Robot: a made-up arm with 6 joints.
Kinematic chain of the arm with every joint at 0, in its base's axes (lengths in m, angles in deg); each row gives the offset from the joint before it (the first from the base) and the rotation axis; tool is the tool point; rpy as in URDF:
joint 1: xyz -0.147 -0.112 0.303 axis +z
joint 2: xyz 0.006 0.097 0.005 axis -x
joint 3: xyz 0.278 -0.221 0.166 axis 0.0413 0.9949 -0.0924
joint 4: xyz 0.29 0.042 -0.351 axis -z
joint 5: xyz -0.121 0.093 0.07 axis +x
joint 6: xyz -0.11 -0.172 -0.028 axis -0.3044 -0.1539 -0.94
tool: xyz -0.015 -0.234 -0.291 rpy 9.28 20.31 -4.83
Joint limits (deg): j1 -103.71..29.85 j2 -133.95..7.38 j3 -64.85..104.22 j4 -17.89..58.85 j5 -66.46..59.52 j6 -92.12..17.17
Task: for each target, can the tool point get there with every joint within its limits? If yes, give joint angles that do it. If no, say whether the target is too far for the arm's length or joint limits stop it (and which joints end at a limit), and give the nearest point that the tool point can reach.
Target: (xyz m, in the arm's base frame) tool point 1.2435 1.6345 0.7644
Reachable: no: too far | nearest point 0.6639 0.6698 0.5458 | short by 1.146 m
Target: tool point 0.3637 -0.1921 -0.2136
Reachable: yes | joints -42.74 -116.04 -32.19 6.75 -54.68 -17.56
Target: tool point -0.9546 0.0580 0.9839
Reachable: no: joint limits stop it (at a limit: joint 2, joint 3, joint 4, joint 5, joint 6) | nearest point -0.6121 -0.0141 0.6915 | short by 0.456 m
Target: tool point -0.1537 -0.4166 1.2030
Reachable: no: joint limits stop it (at a limit: joint 1, joint 2, joint 3, joint 6) | nearest point -0.1704 -0.3152 0.7818 | short by 0.434 m
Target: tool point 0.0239 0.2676 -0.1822
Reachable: yes | joints 18.99 -46.06 -5.60 43.91 7.11 -3.83
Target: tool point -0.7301 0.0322 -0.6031
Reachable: no: joint limits stop it (at a limit: joint 1, joint 3, joint 4, joint 6) | nearest point -0.5190 0.0124 -0.2532 | short by 0.409 m
